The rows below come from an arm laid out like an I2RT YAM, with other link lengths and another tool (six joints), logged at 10 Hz.
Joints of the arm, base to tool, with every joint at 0 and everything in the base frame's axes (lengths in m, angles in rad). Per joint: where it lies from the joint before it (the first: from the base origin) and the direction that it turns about. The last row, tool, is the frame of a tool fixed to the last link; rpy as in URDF.
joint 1: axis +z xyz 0 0 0.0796
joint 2: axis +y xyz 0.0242 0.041 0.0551
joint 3: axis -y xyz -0.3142 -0.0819 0
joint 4: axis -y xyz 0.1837 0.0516 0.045
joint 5: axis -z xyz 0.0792 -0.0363 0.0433
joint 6: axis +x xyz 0.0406 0 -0.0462
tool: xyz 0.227 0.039 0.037 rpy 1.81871 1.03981 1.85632
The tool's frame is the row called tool.
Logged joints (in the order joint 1, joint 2, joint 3, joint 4, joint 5, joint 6), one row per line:
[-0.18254, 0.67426, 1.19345, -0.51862, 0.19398, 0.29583]
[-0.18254, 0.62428, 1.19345, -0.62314, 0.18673, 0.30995]
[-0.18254, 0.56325, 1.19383, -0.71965, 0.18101, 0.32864]
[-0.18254, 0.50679, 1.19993, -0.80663, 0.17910, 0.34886]
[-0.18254, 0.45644, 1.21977, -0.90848, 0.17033, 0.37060]
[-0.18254, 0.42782, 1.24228, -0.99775, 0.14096, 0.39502]
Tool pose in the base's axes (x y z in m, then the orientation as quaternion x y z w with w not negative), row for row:
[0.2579, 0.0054, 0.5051, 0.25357, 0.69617, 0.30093, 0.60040]
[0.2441, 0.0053, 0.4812, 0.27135, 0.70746, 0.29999, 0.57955]
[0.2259, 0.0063, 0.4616, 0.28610, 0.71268, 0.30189, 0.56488]
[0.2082, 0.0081, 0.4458, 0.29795, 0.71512, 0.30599, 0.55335]
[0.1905, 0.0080, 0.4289, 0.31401, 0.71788, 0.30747, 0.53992]
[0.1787, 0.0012, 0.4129, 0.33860, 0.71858, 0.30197, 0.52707]
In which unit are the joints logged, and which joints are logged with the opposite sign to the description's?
The joints are logged in radians. Opposite sign: joint 5.
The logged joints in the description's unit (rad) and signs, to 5 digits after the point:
[-0.18254, 0.67426, 1.19345, -0.51862, -0.19398, 0.29583]
[-0.18254, 0.62428, 1.19345, -0.62314, -0.18673, 0.30995]
[-0.18254, 0.56325, 1.19383, -0.71965, -0.18101, 0.32864]
[-0.18254, 0.50679, 1.19993, -0.80663, -0.17910, 0.34886]
[-0.18254, 0.45644, 1.21977, -0.90848, -0.17033, 0.37060]
[-0.18254, 0.42782, 1.24228, -0.99775, -0.14096, 0.39502]

